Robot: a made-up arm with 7 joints. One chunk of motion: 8 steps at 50 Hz.
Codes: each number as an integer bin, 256 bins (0 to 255) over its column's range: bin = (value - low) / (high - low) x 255, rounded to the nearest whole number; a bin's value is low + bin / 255 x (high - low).
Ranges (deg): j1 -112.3..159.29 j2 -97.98..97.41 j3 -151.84..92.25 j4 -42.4..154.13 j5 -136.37..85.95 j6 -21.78..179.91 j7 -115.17..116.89
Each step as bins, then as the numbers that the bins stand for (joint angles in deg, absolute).
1 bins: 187 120 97 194 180 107 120
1 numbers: 86.87 -6.03 -58.99 107.12 20.56 62.85 -5.97
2 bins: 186 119 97 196 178 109 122
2 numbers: 85.80 -6.80 -58.99 108.66 18.82 64.43 -4.15
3 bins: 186 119 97 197 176 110 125
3 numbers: 85.80 -6.80 -58.99 109.43 17.07 65.22 -1.42
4 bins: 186 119 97 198 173 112 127
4 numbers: 85.80 -6.80 -58.99 110.20 14.46 66.81 0.40
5 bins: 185 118 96 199 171 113 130
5 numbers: 84.74 -7.56 -59.95 110.97 12.72 67.60 3.14
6 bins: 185 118 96 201 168 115 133
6 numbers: 84.74 -7.56 -59.95 112.51 10.10 69.18 5.87
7 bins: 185 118 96 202 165 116 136
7 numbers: 84.74 -7.56 -59.95 113.28 7.48 69.97 8.60
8 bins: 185 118 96 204 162 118 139
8 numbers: 84.74 -7.56 -59.95 114.82 4.87 71.55 11.33
